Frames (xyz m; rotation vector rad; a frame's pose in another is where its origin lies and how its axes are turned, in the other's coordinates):
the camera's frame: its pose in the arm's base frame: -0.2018 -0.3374 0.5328 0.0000 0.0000 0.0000
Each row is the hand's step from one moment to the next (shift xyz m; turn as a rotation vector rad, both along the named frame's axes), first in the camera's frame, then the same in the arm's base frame.
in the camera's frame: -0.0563 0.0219 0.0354 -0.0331 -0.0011 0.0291
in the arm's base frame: -0.0563 0.0219 0.0354 -0.0331 -0.0011 0.0291
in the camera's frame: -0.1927 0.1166 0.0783 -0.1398 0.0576 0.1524
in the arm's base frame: -0.1927 0.1166 0.0783 -0.1398 0.0576 0.1524
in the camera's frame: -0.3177 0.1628 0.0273 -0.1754 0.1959 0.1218
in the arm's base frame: -0.3177 0.1628 0.0273 -0.1754 0.1959 0.1218
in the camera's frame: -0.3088 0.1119 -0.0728 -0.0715 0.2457 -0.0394
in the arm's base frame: -0.3088 0.1119 -0.0728 -0.0715 0.2457 -0.0394
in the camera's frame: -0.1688 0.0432 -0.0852 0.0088 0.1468 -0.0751
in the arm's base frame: -0.1688 0.0432 -0.0852 0.0088 0.1468 -0.0751
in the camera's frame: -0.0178 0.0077 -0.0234 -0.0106 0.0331 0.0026
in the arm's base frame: -0.0178 0.0077 -0.0234 -0.0106 0.0331 0.0026
